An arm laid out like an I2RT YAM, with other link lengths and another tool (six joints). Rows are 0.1 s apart.
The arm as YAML. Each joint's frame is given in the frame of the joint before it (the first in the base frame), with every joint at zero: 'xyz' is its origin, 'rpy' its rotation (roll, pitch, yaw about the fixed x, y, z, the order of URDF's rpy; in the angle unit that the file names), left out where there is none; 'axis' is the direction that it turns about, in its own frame. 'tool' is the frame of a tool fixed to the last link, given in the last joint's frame.
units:
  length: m
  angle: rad
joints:
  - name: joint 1
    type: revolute
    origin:
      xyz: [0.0, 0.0, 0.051]
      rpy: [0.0, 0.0, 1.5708]
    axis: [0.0, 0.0, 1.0]
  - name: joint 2
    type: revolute
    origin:
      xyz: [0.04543, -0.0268, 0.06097]
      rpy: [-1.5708, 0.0, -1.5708]
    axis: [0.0, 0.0, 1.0]
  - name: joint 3
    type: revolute
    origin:
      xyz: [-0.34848, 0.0, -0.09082]
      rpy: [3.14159, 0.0, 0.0]
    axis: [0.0, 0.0, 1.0]
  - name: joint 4
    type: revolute
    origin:
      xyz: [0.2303, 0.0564, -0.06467]
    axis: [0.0, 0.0, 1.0]
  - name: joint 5
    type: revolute
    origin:
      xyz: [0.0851, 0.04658, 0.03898]
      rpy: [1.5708, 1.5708, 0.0]
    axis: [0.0, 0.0, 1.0]
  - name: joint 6
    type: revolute
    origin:
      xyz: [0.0, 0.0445, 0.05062]
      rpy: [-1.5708, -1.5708, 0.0]
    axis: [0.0, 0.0, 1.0]
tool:
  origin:
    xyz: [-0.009, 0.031, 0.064]
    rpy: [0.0, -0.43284, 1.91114]
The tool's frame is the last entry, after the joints.
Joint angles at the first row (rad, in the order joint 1, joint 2, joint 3, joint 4, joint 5, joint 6):
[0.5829 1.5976 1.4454 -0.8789 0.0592 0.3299]
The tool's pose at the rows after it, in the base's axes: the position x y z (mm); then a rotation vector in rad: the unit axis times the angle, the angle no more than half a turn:
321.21 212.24 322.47 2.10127 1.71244 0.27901
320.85 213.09 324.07 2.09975 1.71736 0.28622
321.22 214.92 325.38 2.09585 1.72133 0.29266
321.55 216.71 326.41 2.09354 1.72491 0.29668
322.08 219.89 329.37 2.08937 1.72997 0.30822
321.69 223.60 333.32 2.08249 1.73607 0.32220
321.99 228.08 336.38 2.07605 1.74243 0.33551
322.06 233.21 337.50 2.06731 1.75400 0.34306
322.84 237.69 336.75 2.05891 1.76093 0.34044
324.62 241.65 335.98 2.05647 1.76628 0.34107
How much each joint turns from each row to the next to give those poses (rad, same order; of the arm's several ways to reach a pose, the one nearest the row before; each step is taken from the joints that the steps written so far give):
[0.0000 -0.0008 0.0026 -0.0010 -0.0011 0.0000]
[0.0011 -0.0008 0.0038 -0.0006 -0.0041 -0.0016]
[0.0031 0.0024 0.0063 0.0000 -0.0009 -0.0015]
[0.0031 0.0030 0.0064 -0.0014 -0.0009 -0.0001]
[0.0056 0.0039 0.0131 -0.0022 -0.0015 0.0000]
[0.0084 0.0023 0.0150 -0.0041 -0.0001 0.0000]
[0.0090 0.0053 0.0145 -0.0013 0.0000 0.0008]
[0.0101 0.0078 0.0116 -0.0006 -0.0012 -0.0007]
[0.0090 0.0105 0.0100 -0.0024 0.0040 0.0000]
[0.0052 0.0110 0.0089 0.0012 -0.0004 0.0015]

